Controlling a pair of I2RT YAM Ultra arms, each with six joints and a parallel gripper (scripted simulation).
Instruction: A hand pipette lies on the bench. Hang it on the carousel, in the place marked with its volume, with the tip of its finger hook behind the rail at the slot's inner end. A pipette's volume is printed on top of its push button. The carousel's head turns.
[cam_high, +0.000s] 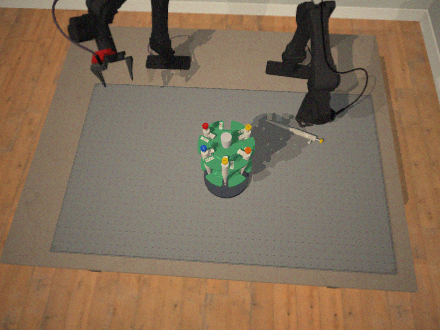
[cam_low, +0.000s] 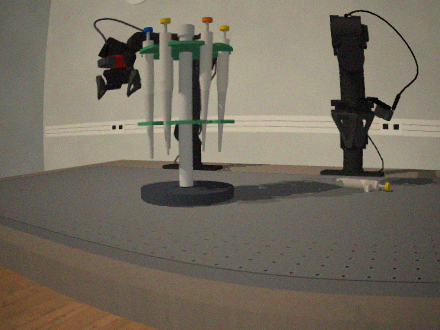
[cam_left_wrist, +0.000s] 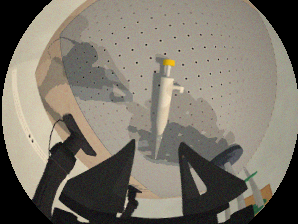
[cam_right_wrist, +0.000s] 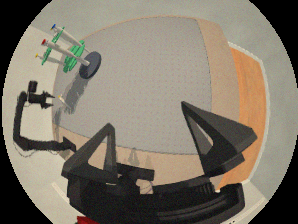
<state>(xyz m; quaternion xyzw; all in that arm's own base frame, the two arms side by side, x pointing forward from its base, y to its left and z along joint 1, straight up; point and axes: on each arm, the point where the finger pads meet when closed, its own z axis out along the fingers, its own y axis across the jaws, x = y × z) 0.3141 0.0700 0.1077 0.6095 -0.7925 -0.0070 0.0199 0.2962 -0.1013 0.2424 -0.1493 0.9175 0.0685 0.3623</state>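
Right now my left hand is 9 cm above the pipette, 2 cm to the left of it and 1 cm short of it.
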